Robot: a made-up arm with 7 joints. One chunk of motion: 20 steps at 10 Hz.
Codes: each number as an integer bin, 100 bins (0 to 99) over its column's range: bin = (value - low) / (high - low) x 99, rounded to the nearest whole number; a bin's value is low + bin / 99 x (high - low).
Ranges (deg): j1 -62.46..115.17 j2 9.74..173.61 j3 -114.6..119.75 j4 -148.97..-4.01 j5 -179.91..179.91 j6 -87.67..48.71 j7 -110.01..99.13
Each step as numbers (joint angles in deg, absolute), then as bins.
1 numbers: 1.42 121.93 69.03 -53.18 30.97 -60.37 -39.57
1 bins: 36 68 78 65 58 20 33
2 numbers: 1.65 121.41 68.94 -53.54 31.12 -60.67 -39.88
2 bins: 36 67 78 65 58 20 33
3 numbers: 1.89 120.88 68.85 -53.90 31.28 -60.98 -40.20
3 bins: 36 67 77 65 58 19 33
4 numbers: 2.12 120.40 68.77 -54.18 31.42 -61.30 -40.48
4 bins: 36 67 77 65 58 19 33
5 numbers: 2.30 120.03 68.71 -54.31 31.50 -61.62 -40.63
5 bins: 36 67 77 65 58 19 33
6 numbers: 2.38 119.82 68.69 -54.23 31.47 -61.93 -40.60
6 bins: 36 67 77 65 58 19 33
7 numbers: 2.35 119.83 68.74 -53.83 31.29 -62.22 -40.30
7 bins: 36 67 77 65 58 18 33
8 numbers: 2.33 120.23 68.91 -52.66 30.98 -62.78 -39.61
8 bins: 36 67 78 66 58 18 33
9 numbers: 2.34 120.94 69.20 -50.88 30.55 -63.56 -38.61
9 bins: 36 67 78 67 58 18 34
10 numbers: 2.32 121.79 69.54 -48.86 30.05 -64.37 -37.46
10 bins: 36 68 78 68 58 17 34
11 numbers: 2.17 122.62 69.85 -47.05 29.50 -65.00 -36.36
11 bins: 36 68 78 70 58 16 35
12 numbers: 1.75 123.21 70.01 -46.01 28.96 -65.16 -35.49
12 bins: 36 69 78 70 57 16 35
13 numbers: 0.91 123.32 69.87 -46.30 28.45 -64.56 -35.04
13 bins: 35 69 78 70 57 17 35
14 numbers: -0.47 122.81 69.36 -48.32 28.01 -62.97 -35.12
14 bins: 35 68 78 69 57 18 35
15 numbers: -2.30 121.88 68.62 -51.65 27.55 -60.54 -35.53
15 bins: 34 68 77 66 57 20 35
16 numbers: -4.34 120.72 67.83 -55.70 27.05 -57.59 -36.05
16 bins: 32 67 77 64 57 22 35
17 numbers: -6.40 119.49 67.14 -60.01 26.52 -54.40 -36.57
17 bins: 31 66 77 61 57 24 35
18 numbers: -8.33 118.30 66.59 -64.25 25.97 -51.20 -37.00
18 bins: 30 66 77 58 57 26 35
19 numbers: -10.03 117.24 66.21 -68.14 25.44 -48.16 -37.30
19 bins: 29 65 76 55 56 29 34
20 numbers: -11.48 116.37 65.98 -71.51 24.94 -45.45 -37.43
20 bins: 28 64 76 53 56 31 34
